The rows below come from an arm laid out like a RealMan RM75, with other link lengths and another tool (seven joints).
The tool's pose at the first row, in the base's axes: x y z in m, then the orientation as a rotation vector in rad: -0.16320, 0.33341, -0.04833, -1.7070, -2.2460, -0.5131
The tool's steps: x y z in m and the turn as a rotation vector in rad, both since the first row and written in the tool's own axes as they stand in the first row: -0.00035, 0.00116, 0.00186, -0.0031, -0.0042, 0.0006; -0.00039, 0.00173, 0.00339, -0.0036, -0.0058, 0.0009; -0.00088, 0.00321, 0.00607, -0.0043, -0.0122, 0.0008; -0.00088, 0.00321, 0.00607, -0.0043, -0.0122, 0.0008; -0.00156, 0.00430, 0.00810, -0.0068, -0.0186, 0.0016; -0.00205, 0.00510, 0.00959, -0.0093, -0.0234, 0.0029; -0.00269, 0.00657, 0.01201, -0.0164, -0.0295, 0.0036; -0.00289, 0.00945, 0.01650, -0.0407, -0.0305, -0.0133; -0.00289, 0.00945, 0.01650, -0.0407, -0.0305, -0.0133; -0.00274, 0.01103, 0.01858, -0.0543, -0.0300, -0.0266; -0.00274, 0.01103, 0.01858, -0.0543, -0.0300, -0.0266; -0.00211, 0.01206, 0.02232, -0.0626, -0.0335, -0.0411; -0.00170, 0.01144, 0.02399, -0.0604, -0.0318, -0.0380; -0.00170, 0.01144, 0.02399, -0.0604, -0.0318, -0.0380; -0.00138, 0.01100, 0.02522, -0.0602, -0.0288, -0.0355
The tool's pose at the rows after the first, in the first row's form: -0.16199, 0.33420, -0.05002, -1.7118, -2.2487, -0.5136; -0.16144, 0.33497, -0.05135, -1.7133, -2.2496, -0.5129; -0.15989, 0.33607, -0.05380, -1.7176, -2.2541, -0.5091; -0.15989, 0.33607, -0.05380, -1.7176, -2.2541, -0.5091; -0.15866, 0.33663, -0.05579, -1.7237, -2.2581, -0.5071; -0.15777, 0.33705, -0.05724, -1.7293, -2.2604, -0.5063; -0.15619, 0.33791, -0.05952, -1.7373, -2.2647, -0.5102; -0.15337, 0.34039, -0.06332, -1.7319, -2.2846, -0.5429; -0.15337, 0.34039, -0.06332, -1.7319, -2.2846, -0.5429; -0.15190, 0.34181, -0.06495, -1.7240, -2.2986, -0.5630; -0.15190, 0.34181, -0.06495, -1.7240, -2.2986, -0.5630; -0.15108, 0.34423, -0.06793, -1.7146, -2.3160, -0.5740; -0.15179, 0.34517, -0.06933, -1.7159, -2.3116, -0.5718; -0.15179, 0.34517, -0.06933, -1.7159, -2.3116, -0.5718; -0.15231, 0.34588, -0.07035, -1.7165, -2.3070, -0.5732
